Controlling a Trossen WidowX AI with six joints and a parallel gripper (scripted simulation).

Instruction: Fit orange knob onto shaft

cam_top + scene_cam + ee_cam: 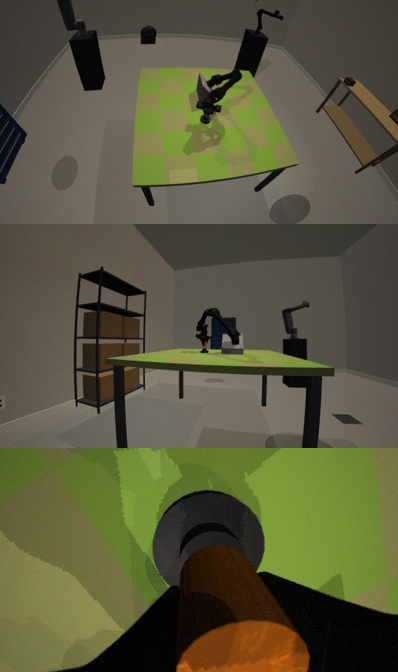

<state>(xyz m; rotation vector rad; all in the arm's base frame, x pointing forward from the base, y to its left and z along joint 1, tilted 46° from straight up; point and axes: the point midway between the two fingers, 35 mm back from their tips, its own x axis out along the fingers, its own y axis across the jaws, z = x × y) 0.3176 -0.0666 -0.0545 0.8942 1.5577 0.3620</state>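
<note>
The orange knob is 3 cm above my gripper tip. Also, from my gripper tip: round pedestal 4 cm below.
</note>
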